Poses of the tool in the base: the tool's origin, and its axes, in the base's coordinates. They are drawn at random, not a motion.
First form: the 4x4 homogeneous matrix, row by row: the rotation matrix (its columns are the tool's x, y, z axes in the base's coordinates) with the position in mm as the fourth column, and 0 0 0 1 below. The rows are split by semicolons.
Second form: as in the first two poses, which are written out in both.
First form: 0.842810, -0.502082, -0.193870, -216; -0.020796, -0.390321, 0.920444, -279; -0.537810, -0.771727, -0.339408, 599; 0, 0, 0, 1
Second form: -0.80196, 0.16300, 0.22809, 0.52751, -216, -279, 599
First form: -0.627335, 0.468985, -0.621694, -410; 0.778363, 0.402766, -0.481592, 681; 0.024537, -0.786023, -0.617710, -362; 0, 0, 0, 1
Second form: -0.38328, -0.81360, 0.38951, 0.19857, -410, 681, -362
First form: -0.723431, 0.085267, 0.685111, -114; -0.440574, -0.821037, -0.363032, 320; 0.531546, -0.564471, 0.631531, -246; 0, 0, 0, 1
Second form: -0.34135, 0.26022, -0.89107, 0.14753, -114, 320, -246
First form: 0.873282, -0.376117, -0.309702, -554; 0.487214, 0.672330, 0.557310, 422; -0.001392, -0.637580, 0.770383, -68; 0, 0, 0, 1
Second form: -0.32809, -0.08465, 0.23705, 0.91049, -554, 422, -68
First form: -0.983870, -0.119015, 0.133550, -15; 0.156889, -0.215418, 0.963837, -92; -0.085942, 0.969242, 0.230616, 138; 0, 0, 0, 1
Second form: 0.01527, 0.62005, 0.77941, 0.08850, -15, -92, 138
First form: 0.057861, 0.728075, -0.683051, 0; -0.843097, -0.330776, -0.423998, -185; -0.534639, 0.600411, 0.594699, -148; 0, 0, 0, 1
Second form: 0.44552, -0.06454, -0.68330, 0.57484, 0, -185, -148
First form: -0.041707, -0.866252, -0.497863, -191; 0.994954, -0.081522, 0.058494, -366; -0.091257, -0.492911, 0.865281, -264; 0, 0, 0, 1
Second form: -0.20889, -0.15403, 0.70507, 0.65993, -191, -366, -264
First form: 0.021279, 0.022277, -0.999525, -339; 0.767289, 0.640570, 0.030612, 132; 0.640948, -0.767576, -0.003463, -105; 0, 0, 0, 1
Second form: -0.30991, -0.63694, 0.28926, 0.64389, -339, 132, -105
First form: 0.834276, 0.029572, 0.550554, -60; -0.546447, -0.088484, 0.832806, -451; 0.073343, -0.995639, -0.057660, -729; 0, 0, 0, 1
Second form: -0.70364, 0.18364, -0.22167, 0.64964, -60, -451, -729
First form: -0.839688, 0.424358, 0.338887, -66; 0.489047, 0.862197, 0.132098, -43; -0.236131, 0.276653, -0.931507, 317; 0, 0, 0, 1
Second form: 0.23959, 0.95307, 0.10722, 0.15083, -66, -43, 317
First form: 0.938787, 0.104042, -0.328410, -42; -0.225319, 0.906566, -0.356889, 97; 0.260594, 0.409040, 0.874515, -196; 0, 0, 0, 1
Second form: 0.19856, -0.15269, -0.08538, 0.96435, -42, 97, -196
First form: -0.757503, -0.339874, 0.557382, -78; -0.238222, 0.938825, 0.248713, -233; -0.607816, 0.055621, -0.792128, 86; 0, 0, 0, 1
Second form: -0.15476, 0.93387, 0.08147, 0.31193, -78, -233, 86
